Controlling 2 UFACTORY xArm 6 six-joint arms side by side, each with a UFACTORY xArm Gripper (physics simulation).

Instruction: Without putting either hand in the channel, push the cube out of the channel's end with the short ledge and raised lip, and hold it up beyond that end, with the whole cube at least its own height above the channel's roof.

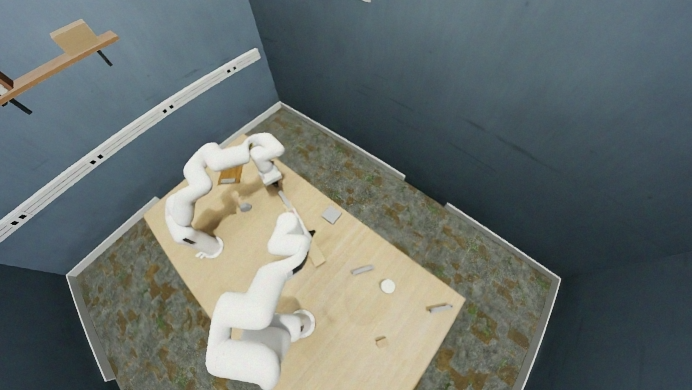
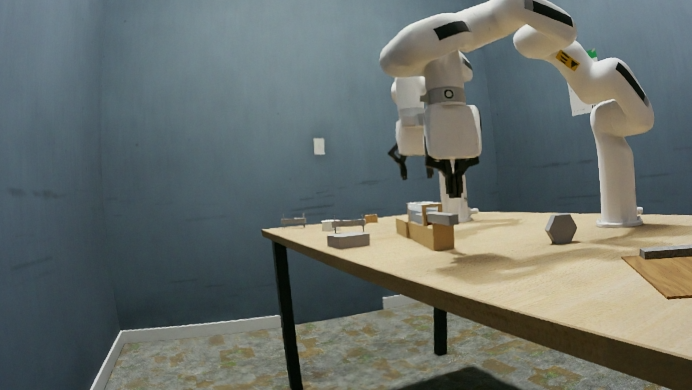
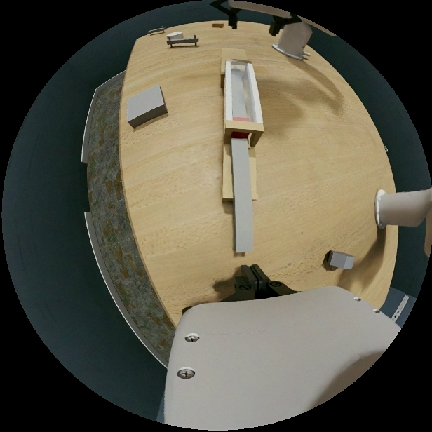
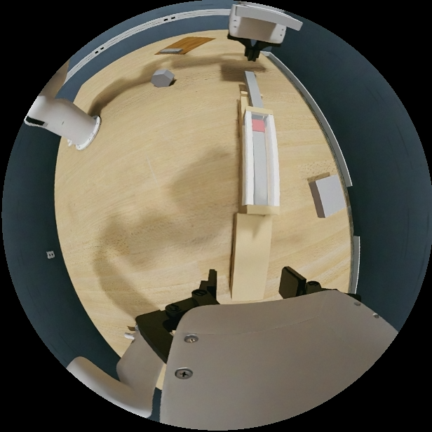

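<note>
The red cube [image 3: 240, 135] [image 4: 257, 125] is inside the clear-roofed, white-walled channel [image 1: 301, 222] [image 2: 417, 214] [image 3: 228, 95] [image 4: 273, 165], at the mouth on my left gripper's side. A grey bar [image 1: 285, 199] [image 2: 442, 218] [image 3: 243, 200] [image 4: 253, 90] runs from that mouth over a wooden ledge [image 3: 227, 175] and past it. A grey strip shows under the roof behind the cube. My left gripper [image 2: 454, 195] [image 3: 247, 277] [image 4: 250, 58] is shut and empty, above the bar's outer end. My right gripper [image 2: 417, 176] [image 3: 252, 30] [image 4: 249, 281] is open and empty, above the opposite wooden ledge [image 4: 252, 255].
A grey block [image 1: 331, 214] [image 3: 146, 106] [image 4: 329, 196] lies beside the channel near the table edge. A grey hexagonal piece [image 1: 245, 206] [image 2: 561, 229] [image 3: 341, 260] stands by the left arm's base. A grey handle-like piece [image 1: 362, 270], white disc [image 1: 387, 286] and small wooden block [image 1: 381, 342] lie farther off.
</note>
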